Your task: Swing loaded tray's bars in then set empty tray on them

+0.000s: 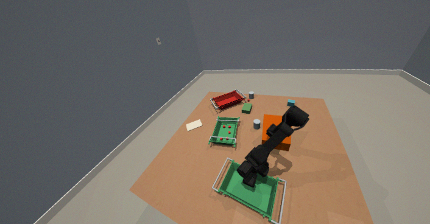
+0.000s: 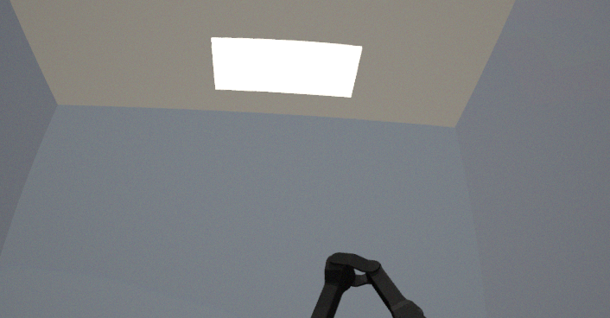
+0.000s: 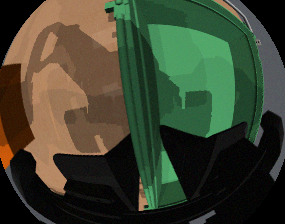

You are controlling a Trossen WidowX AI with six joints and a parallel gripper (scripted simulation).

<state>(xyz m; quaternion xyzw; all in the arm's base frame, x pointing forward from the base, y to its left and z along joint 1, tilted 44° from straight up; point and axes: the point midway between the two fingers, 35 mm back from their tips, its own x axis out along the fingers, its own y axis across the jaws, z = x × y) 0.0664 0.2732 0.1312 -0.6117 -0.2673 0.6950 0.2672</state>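
Right now my gripper tip is 10 mm short of the green tray, 80 mm to the right of it and 30 mm below it. Round my gripper tip: white card: 640 mm ahead, 260 mm to the right, 10 mm below; then green block: 210 mm ahead, 620 mm to the right, 10 mm above; then cube: 190 mm behind, 800 mm to the right, 10 mm above.
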